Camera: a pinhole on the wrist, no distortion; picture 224 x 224 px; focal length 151.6 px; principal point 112.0 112.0 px. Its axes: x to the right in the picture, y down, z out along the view. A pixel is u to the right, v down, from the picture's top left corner.
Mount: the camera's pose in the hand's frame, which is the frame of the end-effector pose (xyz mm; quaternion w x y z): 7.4 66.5 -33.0 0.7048 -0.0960 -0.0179 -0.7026
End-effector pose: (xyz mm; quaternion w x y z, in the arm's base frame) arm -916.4 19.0 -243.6 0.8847 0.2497 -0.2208 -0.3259
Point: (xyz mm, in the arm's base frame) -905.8 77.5 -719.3
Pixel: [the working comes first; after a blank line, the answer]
In the camera's frame: 238.0 -106.3 -418.1

behind the camera
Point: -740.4 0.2 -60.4
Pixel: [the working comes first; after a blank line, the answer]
In the camera's frame: -93.6 157.8 118.3

outside the picture
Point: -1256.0 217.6 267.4
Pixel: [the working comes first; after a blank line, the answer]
In the camera's frame: -117.0 -322.9 552.9

79.9 23.5
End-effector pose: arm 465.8 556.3 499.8 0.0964 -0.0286 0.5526 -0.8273
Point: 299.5 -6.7 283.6
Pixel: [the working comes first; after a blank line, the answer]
In the camera's frame: -242.6 224.4 508.6

39.7 178.9
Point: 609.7 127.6 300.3
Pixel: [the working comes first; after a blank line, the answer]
In the camera's frame: -232.3 -96.5 401.7

24.3 75.6
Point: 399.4 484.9 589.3
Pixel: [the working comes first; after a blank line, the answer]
In the camera's frame: 149.6 52.9 106.3

outside the picture
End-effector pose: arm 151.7 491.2 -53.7 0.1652 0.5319 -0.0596 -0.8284
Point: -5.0 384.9 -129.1
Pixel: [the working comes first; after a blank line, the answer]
In the camera's frame: 46.0 135.5 160.8

outside the picture
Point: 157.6 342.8 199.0
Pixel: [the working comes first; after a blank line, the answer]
In the camera's frame: -120.1 -193.3 147.8

outside the picture
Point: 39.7 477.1 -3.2
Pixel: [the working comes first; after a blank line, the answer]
In the camera's frame: 87.2 -20.5 143.1

204.4 90.3
